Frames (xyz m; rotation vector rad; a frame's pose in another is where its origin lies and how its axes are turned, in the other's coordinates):
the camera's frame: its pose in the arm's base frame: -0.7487 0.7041 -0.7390 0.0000 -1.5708 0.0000
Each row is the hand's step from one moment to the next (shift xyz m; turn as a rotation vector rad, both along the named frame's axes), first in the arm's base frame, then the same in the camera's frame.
Working: the arm's base frame: its pose in the camera's frame: 0.7390 -0.7041 -0.7487 0.0000 1.5708 0.0000

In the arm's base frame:
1: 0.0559 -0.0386 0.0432 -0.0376 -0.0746 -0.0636
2: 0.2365 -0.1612 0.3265 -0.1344 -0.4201 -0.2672
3: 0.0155 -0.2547 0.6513 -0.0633 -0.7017 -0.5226
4: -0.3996 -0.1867 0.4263 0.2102 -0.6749 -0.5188
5: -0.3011 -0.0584 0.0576 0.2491 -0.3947 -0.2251
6: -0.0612 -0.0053 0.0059 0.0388 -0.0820 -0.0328
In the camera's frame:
1: 0.0432 -0.0386 -0.0559 -0.0636 -0.0746 0.0376
2: 0.3265 -0.1612 -0.2365 -0.2672 -0.4201 0.1344
3: 0.6513 -0.2547 -0.0155 -0.5226 -0.7017 0.0633
4: 0.4263 -0.1867 0.3996 -0.5188 -0.6749 -0.2102
5: 0.0576 -0.0584 0.3011 -0.2251 -0.3947 -0.2491
6: 0.0059 -0.0053 0.0612 -0.0328 -0.0820 -0.0388

